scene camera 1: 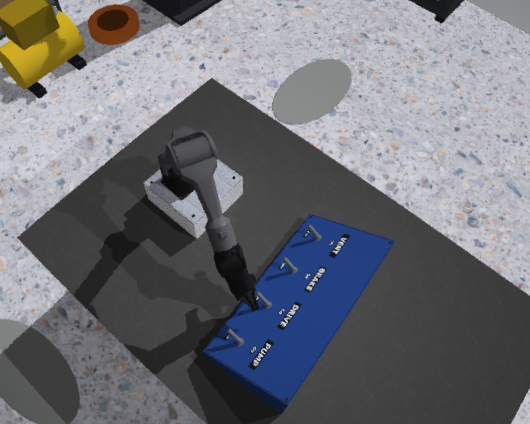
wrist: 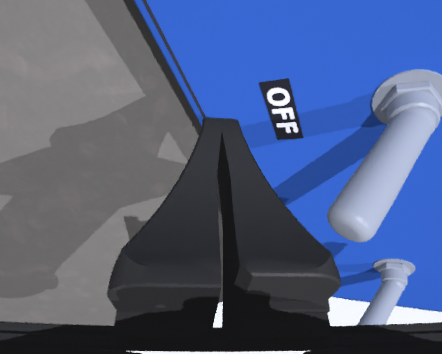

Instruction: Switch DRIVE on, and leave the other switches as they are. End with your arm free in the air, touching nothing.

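Observation:
The blue switch panel [scene camera 1: 345, 280] [wrist: 340, 40] carries grey levers. The DRIVE lever [scene camera 1: 265, 300] [wrist: 385, 175] leans toward its OFF side. The PUMP lever [scene camera 1: 235, 337] [wrist: 384, 300], the BRAKE lever [scene camera 1: 290, 265] and the VENT lever [scene camera 1: 314, 233] lean the same way. My gripper [scene camera 1: 256, 308] [wrist: 219, 137] is shut and empty. Its tips are over the panel's OFF-side edge strip, beside the DRIVE lever and toward PUMP. In the wrist view, blue panel shows between the fingertips and the lever. The OFF label [wrist: 281, 109] lies ahead of the tips.
The panel stands on a dark mat [scene camera 1: 425, 320]. My arm's pale base block [scene camera 1: 220, 200] is behind the panel. A yellow object [scene camera 1: 45, 52] and an orange ring-shaped dish [scene camera 1: 97, 33] stand at the upper left. A grey disc [scene camera 1: 312, 92] lies beyond the mat.

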